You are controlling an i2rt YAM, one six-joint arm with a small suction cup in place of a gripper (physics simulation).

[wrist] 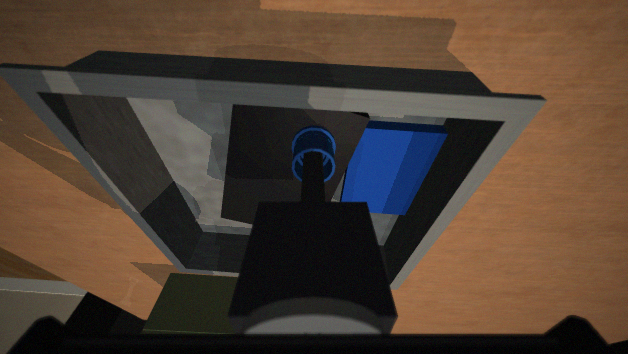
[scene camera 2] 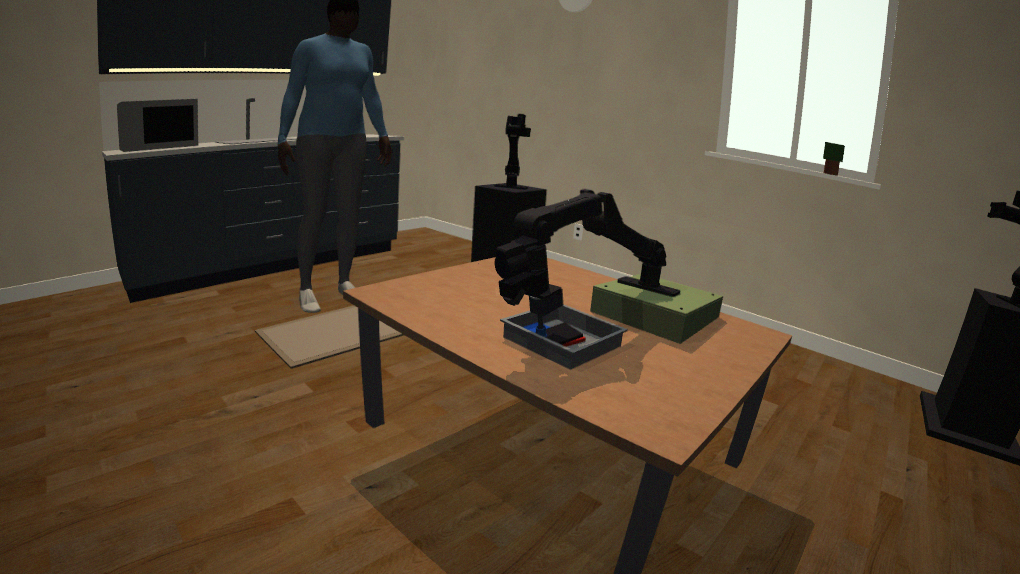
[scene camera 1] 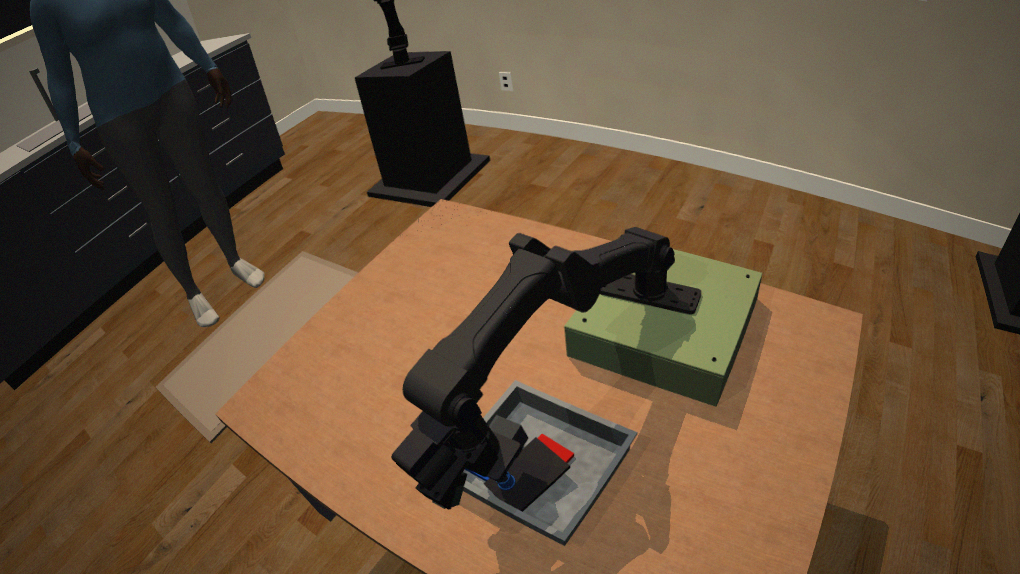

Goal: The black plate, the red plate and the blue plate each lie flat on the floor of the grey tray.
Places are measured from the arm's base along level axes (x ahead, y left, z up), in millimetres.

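Pixels of known places: hand, its tool point: point(wrist: 313, 139) point(scene camera 1: 509, 484); arm's base, origin of its link: point(scene camera 2: 648, 287) point(scene camera 1: 650, 293).
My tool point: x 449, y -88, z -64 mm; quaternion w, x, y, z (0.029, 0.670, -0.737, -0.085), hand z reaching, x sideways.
For each thing: its top centre in the pictures, then the offset to it from my tool point. Level surfaces: height alone.
- black plate, centre of its top: point(wrist: 281, 186) point(scene camera 1: 525, 472) point(scene camera 2: 555, 331) dz +25, dx -22, dy +23 mm
- grey tray, centre of its top: point(wrist: 279, 225) point(scene camera 1: 537, 454) point(scene camera 2: 564, 324) dz +35, dx -55, dy +29 mm
- red plate, centre of its top: point(scene camera 1: 538, 463) point(scene camera 2: 562, 336) dz -1, dx -58, dy +25 mm
- blue plate, centre of its top: point(wrist: 384, 178) point(scene camera 2: 534, 329) dz -1, dx -43, dy -54 mm
- wooden table, height of its surface: dz -15 mm
The suction cup point(scene camera 1: 504, 482) point(wrist: 313, 154) sits on the black plate point(scene camera 1: 531, 470) point(scene camera 2: 565, 333) point(wrist: 263, 145) and holds it inside the grey tray point(scene camera 1: 595, 457) point(scene camera 2: 562, 357) point(wrist: 263, 92). The black plate covers most of the red plate point(scene camera 1: 554, 448) point(scene camera 2: 576, 341); only a red edge shows beyond it. I cannot tell whether the two plates touch. The blue plate point(wrist: 382, 167) point(scene camera 2: 531, 328) lies flat on the tray floor beside the black plate. The arm hides the blue plate in scene camera 1. The red plate is hidden in the wrist view.
The tray stands near the front edge of the wooden table point(scene camera 1: 356, 321) point(scene camera 2: 641, 400). The arm's green base block point(scene camera 1: 663, 335) point(scene camera 2: 656, 306) stands behind the tray. A person point(scene camera 1: 135, 107) point(scene camera 2: 331, 142) and a black pedestal point(scene camera 1: 413, 121) point(scene camera 2: 506, 214) stand on the floor beyond the table.
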